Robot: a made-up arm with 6 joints. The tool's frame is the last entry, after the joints.
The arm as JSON. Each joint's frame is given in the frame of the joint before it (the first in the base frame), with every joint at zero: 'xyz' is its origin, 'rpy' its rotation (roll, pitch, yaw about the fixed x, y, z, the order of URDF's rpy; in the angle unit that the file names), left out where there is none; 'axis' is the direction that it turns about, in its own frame. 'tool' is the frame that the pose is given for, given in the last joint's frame.
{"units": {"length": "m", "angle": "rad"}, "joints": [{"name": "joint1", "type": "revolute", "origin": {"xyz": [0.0, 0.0, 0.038]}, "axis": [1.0, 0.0, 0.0]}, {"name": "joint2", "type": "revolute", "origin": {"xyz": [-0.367, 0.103, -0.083]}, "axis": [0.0, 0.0, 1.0]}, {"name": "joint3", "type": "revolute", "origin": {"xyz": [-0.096, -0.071, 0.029]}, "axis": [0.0, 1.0, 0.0]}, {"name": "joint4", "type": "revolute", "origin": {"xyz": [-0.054, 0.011, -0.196]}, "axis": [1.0, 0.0, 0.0]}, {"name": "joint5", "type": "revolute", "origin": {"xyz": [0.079, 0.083, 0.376]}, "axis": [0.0, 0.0, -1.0]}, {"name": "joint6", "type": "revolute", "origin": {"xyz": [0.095, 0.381, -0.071]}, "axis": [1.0, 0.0, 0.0]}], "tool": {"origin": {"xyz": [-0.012, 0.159, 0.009]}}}
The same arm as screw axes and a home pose.
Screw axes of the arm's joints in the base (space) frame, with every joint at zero. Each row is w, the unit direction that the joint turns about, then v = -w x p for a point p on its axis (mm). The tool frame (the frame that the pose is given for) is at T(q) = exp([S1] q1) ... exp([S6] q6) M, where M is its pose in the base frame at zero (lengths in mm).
S1: w 1 0 0 v 0 38 0
S2: w 0 0 1 v 103 367 0
S3: w 0 1 0 v 16 0 -463
S4: w 1 0 0 v 0 -212 -43
S5: w 0 0 -1 v -126 -438 0
S6: w 1 0 0 v 0 93 -507
M: xyz -355 666 102 (mm) quaternion w x y z 1 0 0 0

